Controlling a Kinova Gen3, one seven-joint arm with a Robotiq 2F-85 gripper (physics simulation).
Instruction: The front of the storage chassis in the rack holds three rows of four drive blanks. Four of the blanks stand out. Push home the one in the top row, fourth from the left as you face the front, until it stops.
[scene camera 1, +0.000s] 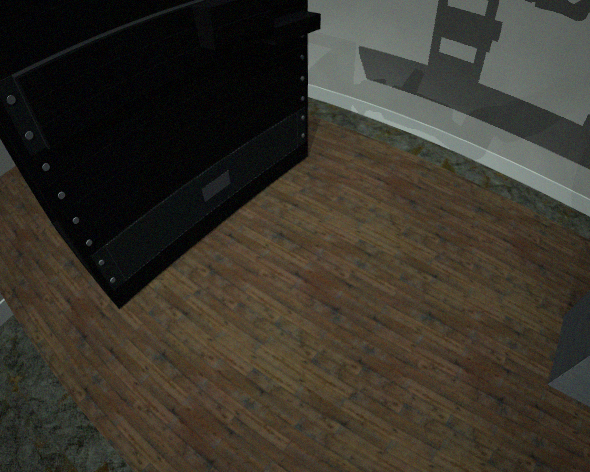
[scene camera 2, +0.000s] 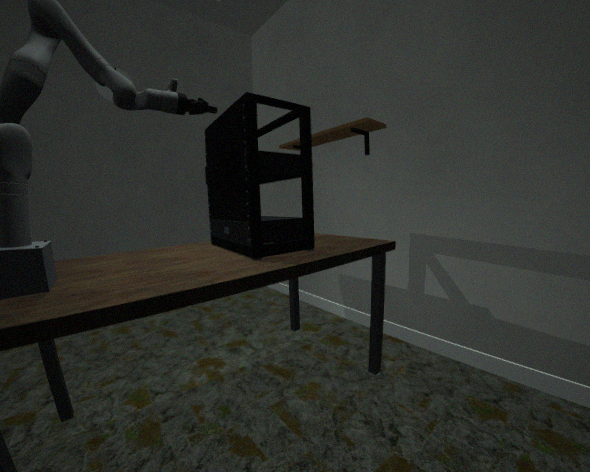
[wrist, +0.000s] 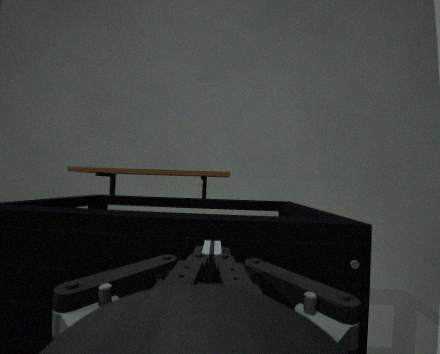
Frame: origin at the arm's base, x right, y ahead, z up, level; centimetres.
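Where they show: gripper, fingertip midpoint: (scene camera 2: 216, 110) (wrist: 212, 252); arm's base, origin of the base link: (scene camera 2: 12, 245).
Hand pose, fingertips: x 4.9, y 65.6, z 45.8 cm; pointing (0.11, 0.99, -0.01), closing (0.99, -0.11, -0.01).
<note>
Each offset is from my fingertips to the top centre of the thing. "spot": to the spot under its first point. Level surfaces: height alone.
The black rack (scene camera 1: 70, 207) (scene camera 2: 253, 200) (wrist: 325, 231) stands upright on the table. Its front is very dark, and the chassis rows and separate drive blanks cannot be made out. A dark block {spot: dx +8.4, dy -1.5, dz -24.5 cm} (scene camera 1: 300, 23) juts out from the front at the upper right in scene camera 1; whether it is a blank cannot be told. My gripper (scene camera 2: 213, 109) (wrist: 212, 252) is shut and empty. In scene camera 2 it is level with the upper part of the rack, at the front side, pointing toward it. In the wrist view the fingertips show against the rack's dark upper front, below its top edge.
The wooden table {dz -58.7 cm} (scene camera 1: 325, 300) (scene camera 2: 130, 280) bears the rack and the arm's grey base (scene camera 1: 575, 345) (scene camera 2: 25, 272). A panel with a light label {spot: dx -7.3, dy +6.0, dz -49.0 cm} (scene camera 1: 216, 185) (scene camera 2: 226, 230) crosses the rack's bottom. A wooden wall shelf (scene camera 2: 340, 132) (wrist: 150, 171) is behind the rack.
</note>
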